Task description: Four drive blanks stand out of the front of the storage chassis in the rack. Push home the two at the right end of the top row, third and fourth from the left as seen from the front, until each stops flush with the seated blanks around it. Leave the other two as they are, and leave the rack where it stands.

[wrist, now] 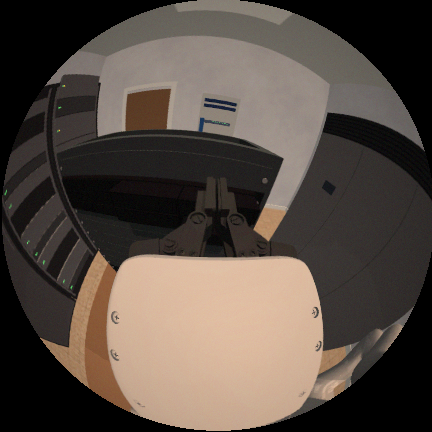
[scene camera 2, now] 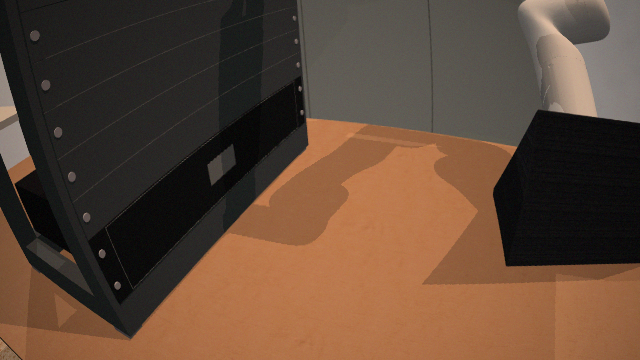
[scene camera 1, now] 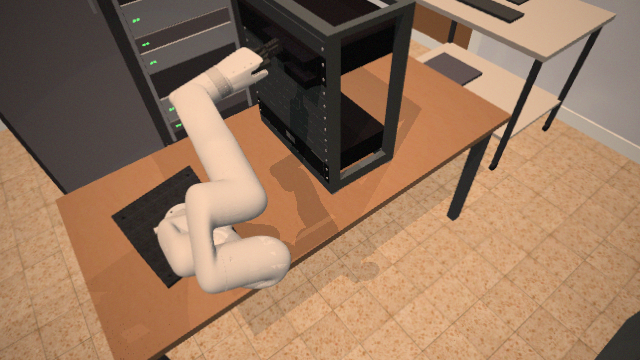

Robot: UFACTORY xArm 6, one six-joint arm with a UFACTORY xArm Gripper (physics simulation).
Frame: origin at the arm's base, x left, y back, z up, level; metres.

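Seen in the pictures: gripper, fingertip midpoint: (wrist: 214,189) (scene camera 1: 279,43); arm's base at its link origin: (scene camera 2: 576,164).
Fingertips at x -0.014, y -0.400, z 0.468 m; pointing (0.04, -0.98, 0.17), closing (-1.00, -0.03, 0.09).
Observation:
Pixels of each thing's middle, then the offset from my fingertips to it. "spot": a spot on its surface instead. Level surfaces: height alone.
- upper projecting group at a spot on its surface: (scene camera 1: 302,52) spot: dx -0.024, dy -0.050, dz -0.032 m
- lower block at a spot on its surface: (scene camera 1: 301,75) spot: dx -0.036, dy -0.034, dz -0.089 m
- wooden table at its surface level: dz -0.575 m
The black rack (scene camera 1: 333,125) (scene camera 2: 200,242) stands upright on the table. Dark drive blanks stand out of the storage chassis high on its front: an upper projecting group (scene camera 1: 302,52) and a lower block (scene camera 1: 301,75) show in scene camera 1. In the wrist view, dark reddish top faces of blanks (wrist: 145,191) show in the chassis band; seams are faint, and I cannot tell how far each blank stands out. My gripper (scene camera 1: 276,43) (wrist: 214,189) is shut and empty, fingertips at the chassis front, overlapping the right part of the band in the wrist view. Contact is unclear. The top row does not show in scene camera 2.
The wooden table (scene camera 1: 440,95) (scene camera 2: 380,300) carries the rack and the arm's black base plate (scene camera 1: 142,225). A server cabinet (scene camera 1: 187,30) (wrist: 75,107) stands left of the rack. A dark cabinet (wrist: 360,220) shows at right in the wrist view. A black block (scene camera 2: 575,195) shows in scene camera 2.

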